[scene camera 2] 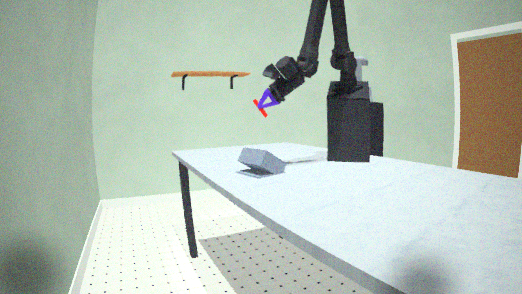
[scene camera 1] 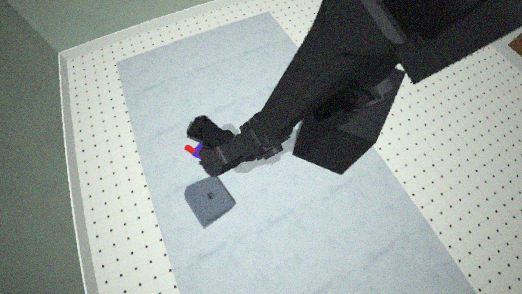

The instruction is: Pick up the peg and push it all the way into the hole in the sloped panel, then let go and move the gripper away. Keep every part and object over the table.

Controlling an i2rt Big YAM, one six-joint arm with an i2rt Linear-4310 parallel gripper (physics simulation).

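Places are measured from the arm's base along level axes (x back, y up, z left), in centimetres.
Pixels of known places: gripper, between the fingertips: (scene camera 2: 258,107) (scene camera 1: 194,153); arm's base, origin of its link: (scene camera 2: 349,86) (scene camera 1: 357,86).
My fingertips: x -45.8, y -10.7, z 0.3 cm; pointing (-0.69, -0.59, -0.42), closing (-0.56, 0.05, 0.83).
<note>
Ahead of a thing's pixels: the offset from my fingertips to its top centre. "*": to the spot under its first point. Level surfaces: height alone.
The red peg {dz +0.5, dx +0.6, dy +3.3 cm} (scene camera 1: 189,149) (scene camera 2: 263,113) is held in the air, tilted in scene camera 2, its lower end pointing down to the right. My gripper (scene camera 2: 260,107), with purple fingers, is shut on the peg near its middle. In scene camera 1 the arm's wrist hides most of the fingers and part of the peg. The grey block with the sloped panel {dz +8.6, dx -2.6, dy -14.5 cm} (scene camera 1: 212,205) (scene camera 2: 261,159) stands on the table, and its small dark hole {* dz +7.6, dx -0.9, dy -18.8 cm} (scene camera 1: 211,195) shows in scene camera 1. The gripper and peg are well above the block and apart from it.
The pale table {dy -23.5 cm} (scene camera 1: 280,225) (scene camera 2: 400,200) carries the block. The black arm base (scene camera 1: 340,145) (scene camera 2: 348,130) stands at the table's far side in scene camera 2. A wooden shelf (scene camera 2: 210,74) is on the wall behind. The table's left edge runs near the block.
</note>
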